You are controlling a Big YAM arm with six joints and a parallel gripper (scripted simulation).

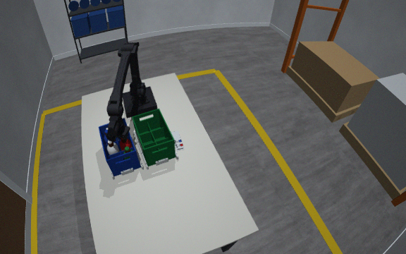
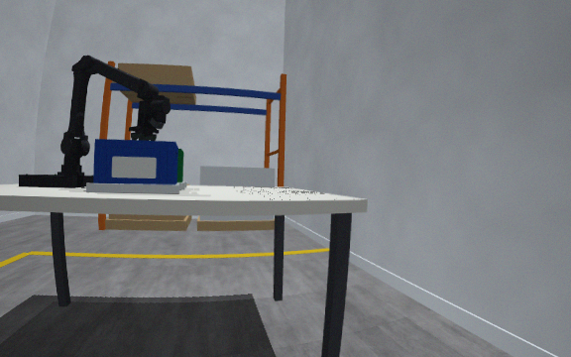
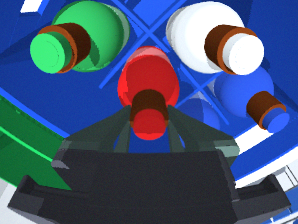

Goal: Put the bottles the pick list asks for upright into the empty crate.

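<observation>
The red bottle is 60 mm below my hand. From my hand the other things lie so: blue crate: 60 mm below, 40 mm to the right, 10 mm behind; then green bottle: 90 mm ahead, 60 mm below, 10 mm to the right; then white bottle: 90 mm to the right, 60 mm below, 10 mm behind.
</observation>
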